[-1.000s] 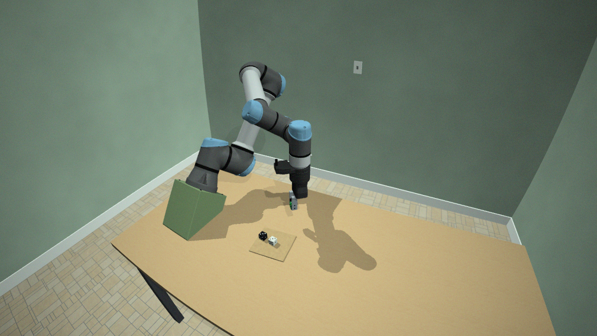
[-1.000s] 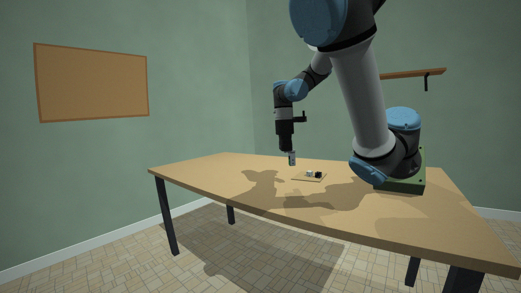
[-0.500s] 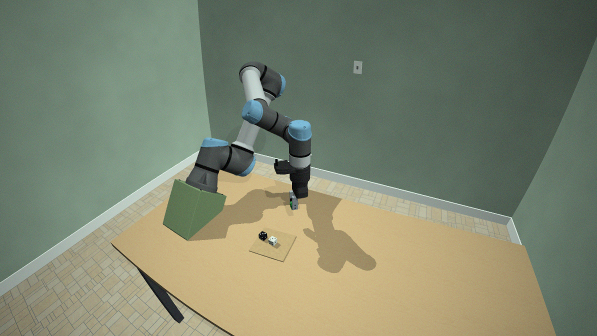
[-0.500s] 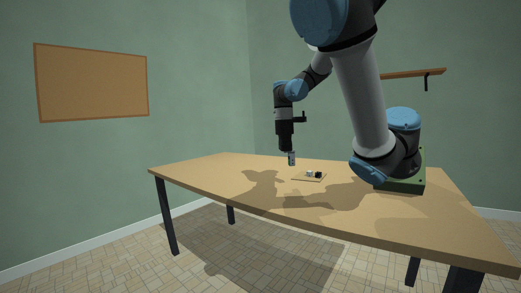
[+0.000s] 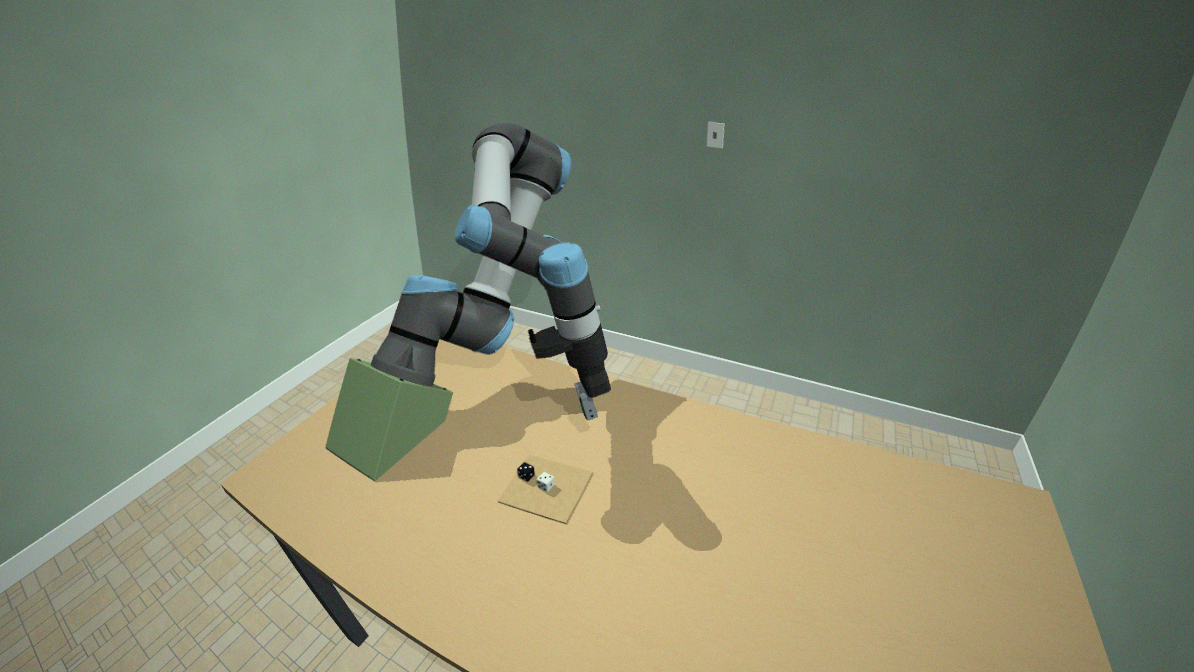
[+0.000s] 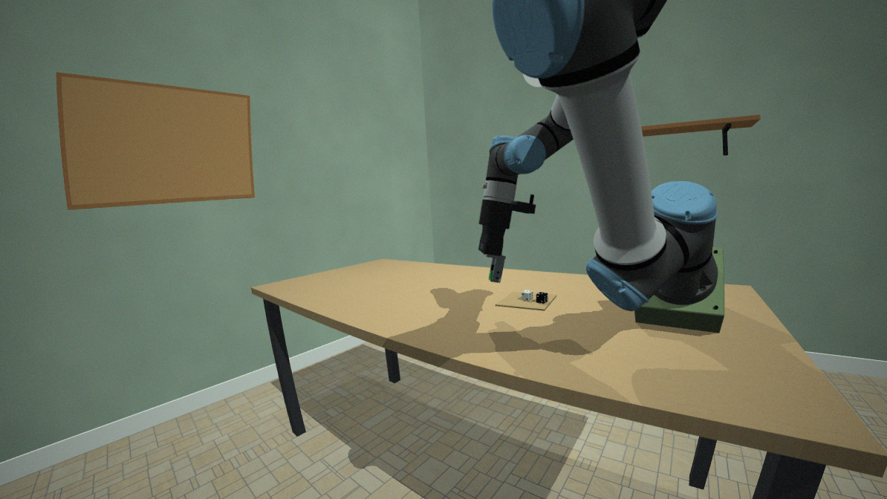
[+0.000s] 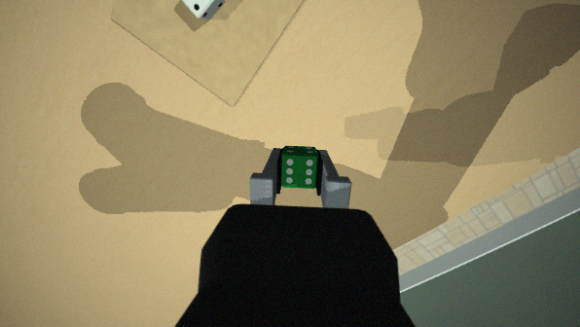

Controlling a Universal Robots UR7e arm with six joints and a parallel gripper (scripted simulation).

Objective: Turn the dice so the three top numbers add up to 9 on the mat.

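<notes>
The green die lies 10 mm below my hand. Also, from my hand: white die (140 mm to the right, 90 mm below, 10 mm behind); black die (140 mm to the right, 90 mm below, 60 mm behind); tan mat (140 mm to the right, 110 mm below, 10 mm behind).
</notes>
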